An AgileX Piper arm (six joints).
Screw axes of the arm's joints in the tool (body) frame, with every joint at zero. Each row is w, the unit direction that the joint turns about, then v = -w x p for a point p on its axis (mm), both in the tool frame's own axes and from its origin. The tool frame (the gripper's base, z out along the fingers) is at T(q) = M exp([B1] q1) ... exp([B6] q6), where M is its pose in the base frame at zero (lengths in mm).
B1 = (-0.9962, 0, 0.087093, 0, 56.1, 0)
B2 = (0, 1, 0, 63.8, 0, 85)
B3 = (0, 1, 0, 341.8, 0, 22)
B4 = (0, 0, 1, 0, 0, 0)
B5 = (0, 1, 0, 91, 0, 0)
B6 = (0, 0, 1, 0, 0, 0)
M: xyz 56.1 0 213.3 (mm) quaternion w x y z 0.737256 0 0.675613 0
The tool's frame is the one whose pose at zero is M.
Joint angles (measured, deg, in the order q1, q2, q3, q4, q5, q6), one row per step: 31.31 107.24 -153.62 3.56 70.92 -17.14; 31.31 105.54 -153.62 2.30 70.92 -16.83; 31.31 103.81 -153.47 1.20 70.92 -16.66; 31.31 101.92 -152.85 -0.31 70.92 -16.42; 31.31 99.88 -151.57 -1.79 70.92 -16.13; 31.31 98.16 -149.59 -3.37 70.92 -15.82; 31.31 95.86 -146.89 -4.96 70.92 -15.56; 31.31 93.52 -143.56 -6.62 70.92 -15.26; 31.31 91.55 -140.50 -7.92 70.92 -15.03; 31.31 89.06 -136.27 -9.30 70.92 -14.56; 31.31 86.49 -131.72 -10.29 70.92 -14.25; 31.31 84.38 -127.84 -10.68 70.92 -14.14; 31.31 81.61 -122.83 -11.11 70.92 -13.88
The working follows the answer.
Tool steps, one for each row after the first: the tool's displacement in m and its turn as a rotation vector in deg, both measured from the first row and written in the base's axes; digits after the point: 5 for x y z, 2 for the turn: -0.01018 -0.00840 0.01000 0.47 -1.69 -1.10; -0.02053 -0.01663 0.01924 0.87 -3.29 -2.03; -0.03053 -0.02537 0.02725 0.98 -4.70 -3.33; -0.03987 -0.03364 0.03329 0.89 -5.65 -4.63; -0.04494 -0.03950 0.03488 0.21 -5.77 -5.99; -0.05210 -0.04664 0.03644 -0.60 -5.82 -7.34; -0.05781 -0.05302 0.03544 -1.76 -5.40 -8.73; -0.06210 -0.05789 0.03326 -2.86 -4.83 -9.79; -0.06689 -0.06320 0.02854 -4.22 -3.68 -10.95; -0.07187 -0.06795 0.02217 -5.67 -2.30 -11.73; -0.07606 -0.07117 0.01572 -6.86 -0.98 -11.97; -0.08210 -0.07558 0.00675 -8.24 0.76 -12.27
Tool pose at each row, in the base's axes (x y z in m, rotation vector in deg; rounded; the steps above come from the unrounded poses): 0.29237 0.18409 0.56072 -46.14 99.72 13.55; 0.28220 0.17569 0.57072 -44.82 98.42 12.48; 0.27184 0.16746 0.57996 -43.69 97.16 11.50; 0.26184 0.15872 0.58797 -42.46 96.25 10.12; 0.25251 0.15044 0.59401 -41.37 95.82 8.79; 0.24743 0.14458 0.59560 -40.65 96.32 7.26; 0.24028 0.13744 0.59716 -40.02 96.90 5.66; 0.23456 0.13107 0.59616 -39.60 98.00 3.93; 0.23027 0.12619 0.59398 -39.43 99.12 2.50; 0.22548 0.12088 0.58926 -39.33 100.86 1.03; 0.22050 0.11614 0.58289 -39.63 102.72 -0.19; 0.21631 0.11292 0.57643 -40.23 104.30 -0.86; 0.21027 0.10850 0.56747 -40.91 106.34 -1.58

